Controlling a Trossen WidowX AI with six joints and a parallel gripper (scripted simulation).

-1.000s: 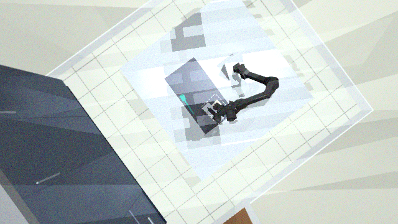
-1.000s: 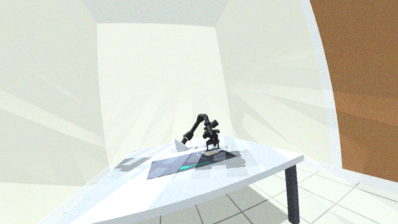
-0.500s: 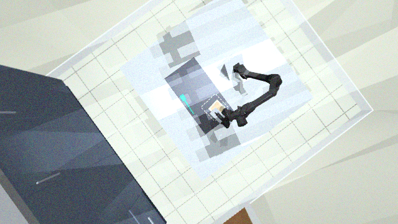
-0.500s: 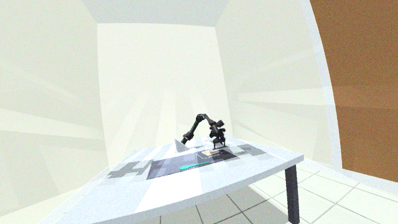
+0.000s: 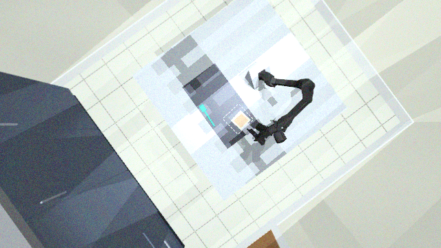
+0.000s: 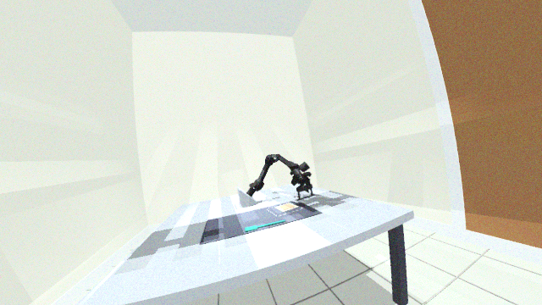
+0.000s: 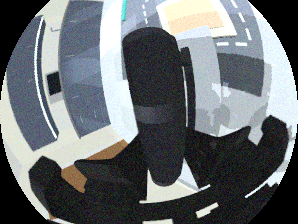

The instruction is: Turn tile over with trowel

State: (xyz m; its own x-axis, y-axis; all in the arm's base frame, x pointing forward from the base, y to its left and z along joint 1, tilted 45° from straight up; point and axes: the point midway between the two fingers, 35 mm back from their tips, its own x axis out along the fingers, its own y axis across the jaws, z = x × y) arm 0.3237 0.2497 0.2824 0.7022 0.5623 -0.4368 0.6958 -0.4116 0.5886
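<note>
Right now the grey mat is 37 cm to the right of my gripper tip, 10 cm below it and 5 cm ahead of it. Also, from my gripper tip: white tile: 18 cm to the right, 7 cm below, 1 cm behind; teal trowel: 39 cm to the right, 19 cm ahead, 7 cm below.
</note>
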